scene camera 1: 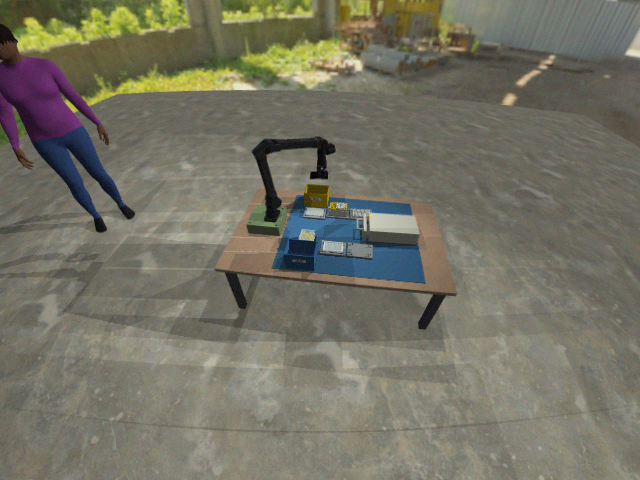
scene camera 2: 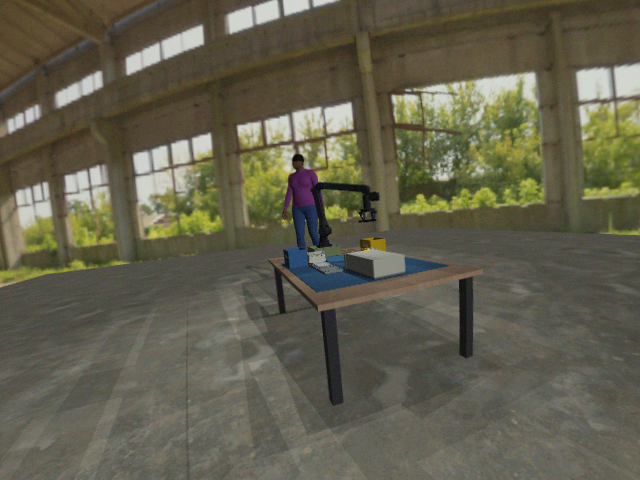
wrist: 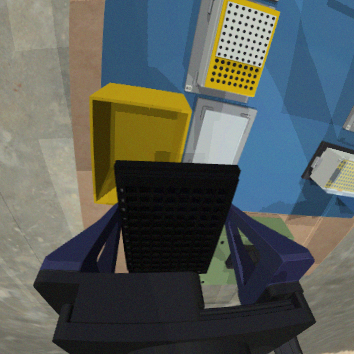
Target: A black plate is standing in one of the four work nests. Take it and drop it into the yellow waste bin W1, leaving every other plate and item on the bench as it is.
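Frame: origin at the arm's base, x ahead, y up, z right, level; centimetres.
Where they show: gripper, between the fingertips: (scene camera 1: pixel 322 175) (scene camera 2: pixel 368 221) (wrist: pixel 173 207); arm's base, origin of its link: (scene camera 1: pixel 272 216) (scene camera 2: pixel 324 246).
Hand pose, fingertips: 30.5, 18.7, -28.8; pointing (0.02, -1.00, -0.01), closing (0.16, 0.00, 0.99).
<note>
Each offset is from my fingertips to the top centre of the thing, as dx, dy, dz. "spot": to the spot under its first point.
A black plate {-2.1, +1.5, +0.3} (wrist: pixel 172 227) with a grid of small wells is held between the two dark blue fingers in the wrist view. My gripper (wrist: pixel 173 207) (scene camera 1: pixel 318 174) (scene camera 2: pixel 367 215) is shut on it, well above the bench. The yellow waste bin W1 {-4.7, -14.4, -4.0} (wrist: pixel 147 132) (scene camera 1: pixel 316 197) (scene camera 2: pixel 372 243) stands open-topped at the bench's back edge, below the gripper in both scene views. In the wrist view the plate's upper left part covers the bin's lower right corner. The plate hides part of the bin and of a flat white-topped nest beside it.
The white-topped nest {spot: -1.3, -24.4, +11.2} (wrist: pixel 220 135) (scene camera 1: pixel 314 212) lies beside the yellow bin. Beyond it is a yellow and white rack {+13.7, -18.7, +7.9} (wrist: pixel 242 47). A blue bin {-2.7, -14.4, +59.7} (scene camera 1: pixel 300 259) (scene camera 2: pixel 295 257), a small box of yellow tips {spot: -1.4, -18.6, +38.5} (wrist: pixel 340 172) (scene camera 1: pixel 307 235) and a large pale instrument {+52.9, -15.8, +24.8} (scene camera 1: pixel 392 227) (scene camera 2: pixel 374 264) also stand there.
</note>
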